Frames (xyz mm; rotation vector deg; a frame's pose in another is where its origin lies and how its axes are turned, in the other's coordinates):
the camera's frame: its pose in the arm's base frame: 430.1 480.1 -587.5 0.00 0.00 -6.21
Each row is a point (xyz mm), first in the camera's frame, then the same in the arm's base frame.
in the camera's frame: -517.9 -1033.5 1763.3
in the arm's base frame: -196.6 -491.3 1175.8
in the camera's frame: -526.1 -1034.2 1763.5
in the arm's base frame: -204.8 -491.1 1176.0
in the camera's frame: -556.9 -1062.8 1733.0
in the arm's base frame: -238.5 -516.2 1145.5
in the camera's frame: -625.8 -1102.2 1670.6
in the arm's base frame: -311.3 -547.9 1083.1
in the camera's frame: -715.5 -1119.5 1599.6
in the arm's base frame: -402.3 -555.4 1012.1
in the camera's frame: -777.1 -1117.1 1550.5
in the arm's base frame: -463.3 -546.4 963.0
